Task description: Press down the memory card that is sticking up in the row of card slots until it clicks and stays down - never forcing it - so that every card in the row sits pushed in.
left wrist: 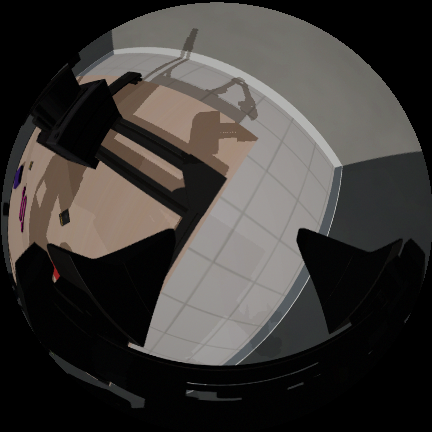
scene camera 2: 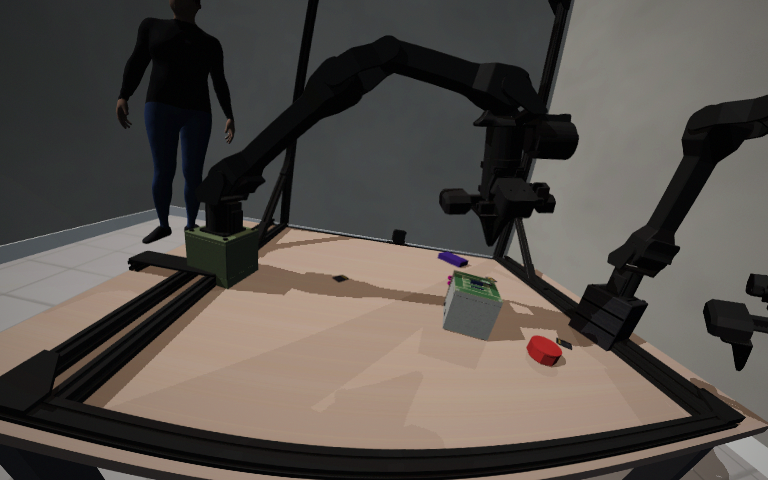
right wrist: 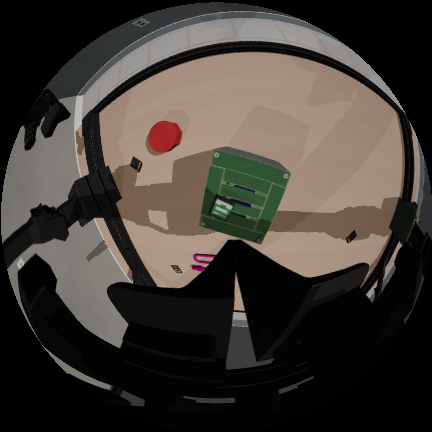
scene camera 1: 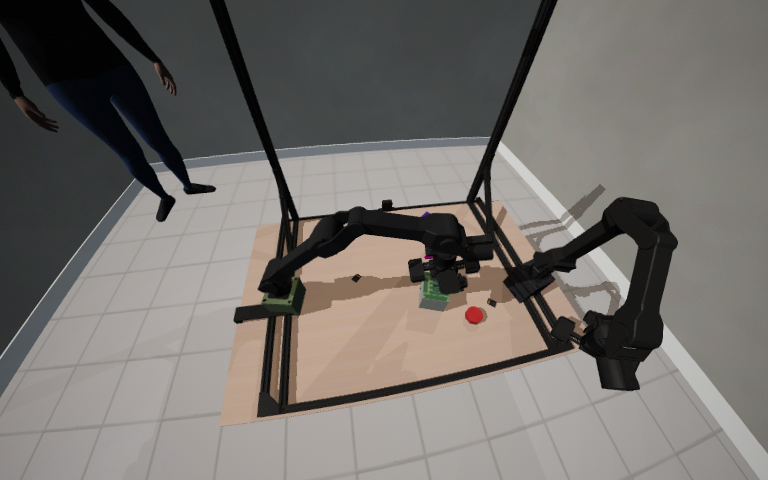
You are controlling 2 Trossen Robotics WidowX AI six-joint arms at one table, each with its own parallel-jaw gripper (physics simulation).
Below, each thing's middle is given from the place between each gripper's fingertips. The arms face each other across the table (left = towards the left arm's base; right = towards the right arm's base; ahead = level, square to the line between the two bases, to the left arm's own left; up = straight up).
Labels:
Right now the red round button (scene camera 2: 543,350) is 170 mm behind my left hand, 250 mm to the right of it and 110 mm below it.
Now: right hand 8 cm short of the red round button, 14 cm to the right of it and 16 cm above it.

